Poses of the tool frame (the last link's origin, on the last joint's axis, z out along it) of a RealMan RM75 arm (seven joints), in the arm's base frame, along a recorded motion.
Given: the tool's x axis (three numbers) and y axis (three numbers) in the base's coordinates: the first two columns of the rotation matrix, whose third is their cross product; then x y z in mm.
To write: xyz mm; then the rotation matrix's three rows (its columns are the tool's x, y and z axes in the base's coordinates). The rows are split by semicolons. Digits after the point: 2 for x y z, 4 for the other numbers.
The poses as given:
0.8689 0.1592 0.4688 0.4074 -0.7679 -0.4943 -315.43 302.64 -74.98
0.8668 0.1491 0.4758 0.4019 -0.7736 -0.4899 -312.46 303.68 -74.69
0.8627 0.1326 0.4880 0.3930 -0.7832 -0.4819 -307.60 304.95 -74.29
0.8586 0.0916 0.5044 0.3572 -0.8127 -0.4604 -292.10 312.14 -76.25
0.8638 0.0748 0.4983 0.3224 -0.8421 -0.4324 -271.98 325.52 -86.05
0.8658 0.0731 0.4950 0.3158 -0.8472 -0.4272 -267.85 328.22 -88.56
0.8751 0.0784 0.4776 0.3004 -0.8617 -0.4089 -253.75 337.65 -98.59
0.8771 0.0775 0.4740 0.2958 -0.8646 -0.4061 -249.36 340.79 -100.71
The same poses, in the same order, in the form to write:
-315.43 302.64 -74.98; 0.8689 0.4074 0.2813; 0.1592 -0.7679 0.6205; 0.4688 -0.4943 -0.7321
-312.46 303.68 -74.69; 0.8668 0.4019 0.2950; 0.1491 -0.7736 0.6159; 0.4758 -0.4899 -0.7305
-307.60 304.95 -74.29; 0.8627 0.3930 0.3183; 0.1326 -0.7832 0.6075; 0.4880 -0.4819 -0.7278
-292.10 312.14 -76.25; 0.8586 0.3572 0.3678; 0.0916 -0.8127 0.5755; 0.5044 -0.4604 -0.7305
-271.98 325.52 -86.05; 0.8638 0.3224 0.3873; 0.0748 -0.8421 0.5342; 0.4983 -0.4324 -0.7515
-267.85 328.22 -88.56; 0.8658 0.3158 0.3881; 0.0731 -0.8472 0.5262; 0.4950 -0.4272 -0.7566
-253.75 337.65 -98.59; 0.8751 0.3004 0.3795; 0.0784 -0.8617 0.5013; 0.4776 -0.4089 -0.7776
-249.36 340.79 -100.71; 0.8771 0.2958 0.3783; 0.0775 -0.8646 0.4964; 0.4740 -0.4061 -0.7813

